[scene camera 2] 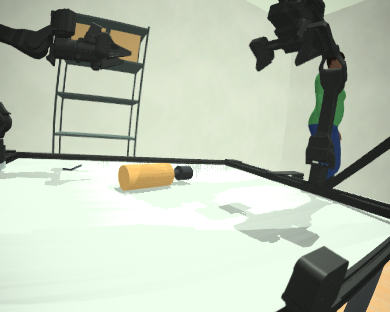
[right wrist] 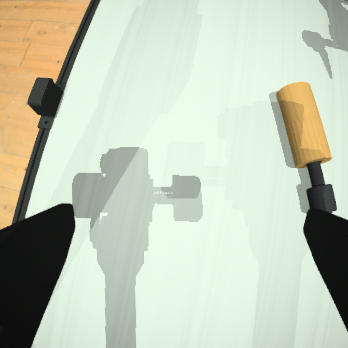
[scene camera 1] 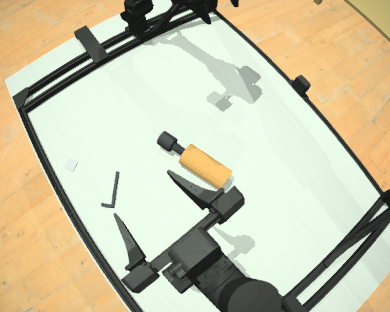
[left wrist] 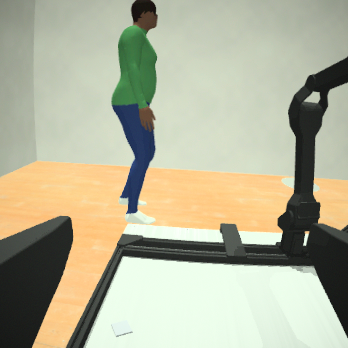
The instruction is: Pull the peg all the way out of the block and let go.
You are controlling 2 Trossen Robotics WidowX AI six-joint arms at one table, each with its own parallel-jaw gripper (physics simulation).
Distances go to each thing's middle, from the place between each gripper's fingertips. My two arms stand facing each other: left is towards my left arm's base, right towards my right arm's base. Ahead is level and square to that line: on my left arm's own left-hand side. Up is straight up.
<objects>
The wooden cylinder block [scene camera 2: 135, 176] is 160 mm behind my left hand, 100 mm to the right of it and 320 mm below it. The rest, counted from my left hand: dark peg [right wrist: 320, 195] (110 mm behind, 160 mm to the right, 320 mm below).
Right now my right hand is 160 mm short of the dark peg, 170 mm to the right of it and 260 mm above it. The rest, counted from my right hand: wooden cylinder block 110 mm ahead, 230 mm to the left, 260 mm below.
</objects>
